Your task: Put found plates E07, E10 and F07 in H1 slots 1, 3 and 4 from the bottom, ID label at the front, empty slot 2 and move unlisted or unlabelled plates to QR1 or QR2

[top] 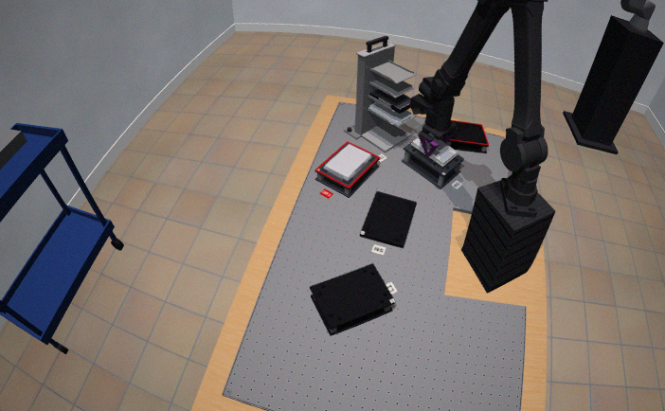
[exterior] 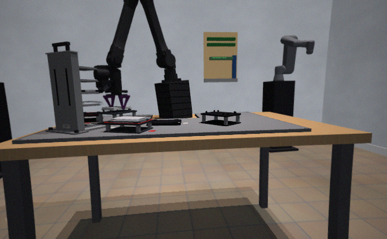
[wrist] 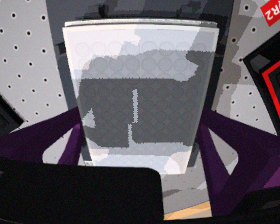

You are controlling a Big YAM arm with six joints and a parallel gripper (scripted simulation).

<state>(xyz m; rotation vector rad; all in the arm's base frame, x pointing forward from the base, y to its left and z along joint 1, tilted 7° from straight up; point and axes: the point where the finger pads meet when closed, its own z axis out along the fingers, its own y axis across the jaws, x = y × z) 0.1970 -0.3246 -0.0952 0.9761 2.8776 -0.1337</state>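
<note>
Now: the regrip nest 2 cm below my hand. From my hand the other things lie so: RG label 8 cm below, 8 cm behind, 7 cm to the left; QR2 label 16 cm to the right, 8 cm below, 2 cm behind; H1 deck label 17 cm ahead, 8 cm below.
</note>
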